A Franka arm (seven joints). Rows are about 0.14 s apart.
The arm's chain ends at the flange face. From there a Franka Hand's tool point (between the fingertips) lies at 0.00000 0.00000 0.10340 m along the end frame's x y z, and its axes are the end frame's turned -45 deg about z.
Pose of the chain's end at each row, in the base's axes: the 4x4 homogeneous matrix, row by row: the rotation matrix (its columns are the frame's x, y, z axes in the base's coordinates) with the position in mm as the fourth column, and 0 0 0 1 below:
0.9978 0.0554 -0.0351 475.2; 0.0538 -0.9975 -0.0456 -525.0; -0.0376 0.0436 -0.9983 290.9; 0 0 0 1
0.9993 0.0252 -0.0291 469.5; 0.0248 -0.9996 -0.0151 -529.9; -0.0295 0.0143 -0.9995 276.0; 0 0 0 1
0.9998 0.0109 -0.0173 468.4; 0.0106 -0.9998 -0.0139 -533.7; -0.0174 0.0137 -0.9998 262.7; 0 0 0 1
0.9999 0.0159 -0.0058 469.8; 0.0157 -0.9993 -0.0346 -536.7; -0.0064 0.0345 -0.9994 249.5; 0 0 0 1
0.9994 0.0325 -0.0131 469.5; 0.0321 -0.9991 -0.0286 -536.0; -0.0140 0.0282 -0.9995 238.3; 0 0 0 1
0.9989 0.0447 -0.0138 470.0; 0.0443 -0.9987 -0.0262 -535.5; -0.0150 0.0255 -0.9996 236.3; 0 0 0 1
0.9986 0.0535 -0.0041 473.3; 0.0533 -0.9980 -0.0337 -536.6; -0.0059 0.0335 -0.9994 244.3; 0 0 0 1
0.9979 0.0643 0.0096 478.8; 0.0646 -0.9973 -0.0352 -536.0; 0.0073 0.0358 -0.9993 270.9; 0 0 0 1
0.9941 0.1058 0.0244 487.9; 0.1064 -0.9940 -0.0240 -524.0; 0.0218 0.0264 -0.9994 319.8; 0 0 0 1
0.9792 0.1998 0.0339 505.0; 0.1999 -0.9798 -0.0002 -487.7; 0.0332 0.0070 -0.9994 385.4; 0 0 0 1
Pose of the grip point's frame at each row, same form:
0.6664 0.7447 -0.0351 471.6; 0.7434 -0.6673 -0.0456 -529.7; -0.0574 0.0042 -0.9983 187.7; 0 0 0 1
0.6888 0.7244 -0.0291 466.5; 0.7244 -0.6893 -0.0151 -531.5; -0.0310 -0.0107 -0.9995 172.7; 0 0 0 1
0.6993 0.7147 -0.0173 466.6; 0.7145 -0.6995 -0.0139 -535.1; -0.0220 -0.0026 -0.9998 159.3; 0 0 0 1
0.6958 0.7183 -0.0058 469.2; 0.7177 -0.6955 -0.0346 -540.3; -0.0289 0.0199 -0.9994 146.2; 0 0 0 1
0.6837 0.7297 -0.0131 468.1; 0.7292 -0.6838 -0.0286 -539.0; -0.0298 0.0100 -0.9995 135.0; 0 0 0 1
0.6747 0.7379 -0.0138 468.6; 0.7375 -0.6749 -0.0262 -538.2; -0.0286 0.0074 -0.9996 132.9; 0 0 0 1
0.6683 0.7439 -0.0041 472.9; 0.7434 -0.6680 -0.0337 -540.1; -0.0279 0.0195 -0.9994 141.0; 0 0 0 1
0.6602 0.7511 0.0096 479.8; 0.7509 -0.6595 -0.0352 -539.6; -0.0202 0.0305 -0.9993 167.6; 0 0 0 1
0.6281 0.7777 0.0244 490.4; 0.7781 -0.6276 -0.0240 -526.5; -0.0033 0.0341 -0.9994 216.5; 0 0 0 1
0.5511 0.8337 0.0339 508.5; 0.8342 -0.5515 -0.0002 -487.7; 0.0185 0.0284 -0.9994 282.1; 0 0 0 1

